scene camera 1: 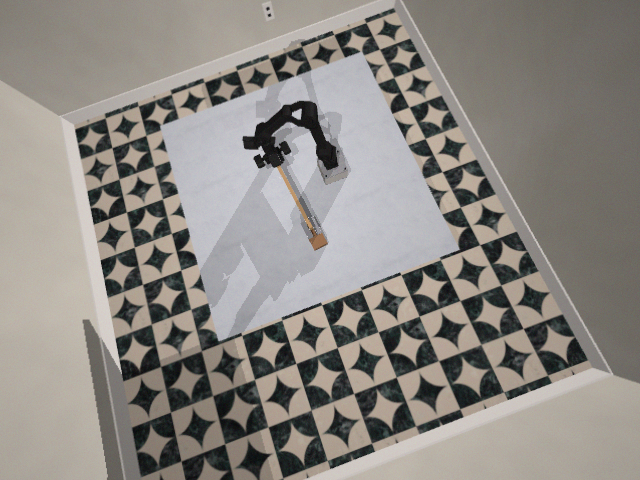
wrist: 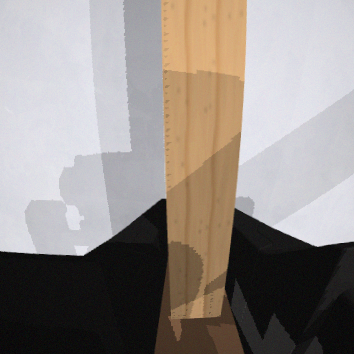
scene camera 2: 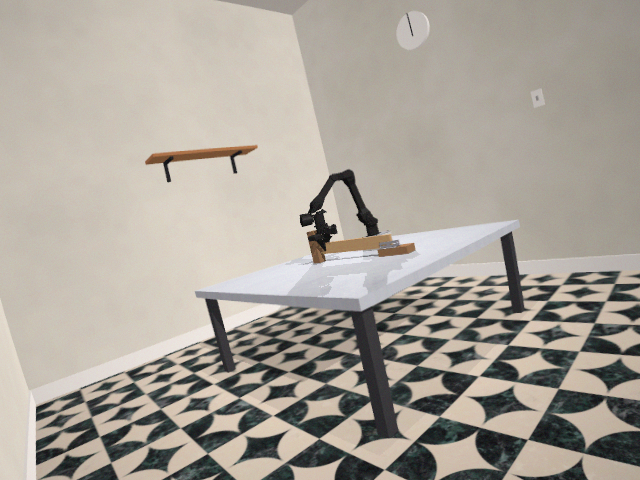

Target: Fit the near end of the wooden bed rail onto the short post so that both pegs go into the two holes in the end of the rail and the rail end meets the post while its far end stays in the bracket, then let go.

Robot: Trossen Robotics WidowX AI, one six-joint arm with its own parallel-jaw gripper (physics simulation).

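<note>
The light wooden rail runs from my gripper to the metal bracket, where its far end sits. The bracket is on a brown block. The short brown post stands upright at the rail's near end. My gripper is shut on the rail near that end, one finger on each side. In the wrist view the rail's end face borders the post with no peg or gap showing. The holes are hidden.
The arm's base stands on the white table, to one side of the rail. Shadows of the arm fall across the table top. A wall shelf hangs beyond the table.
</note>
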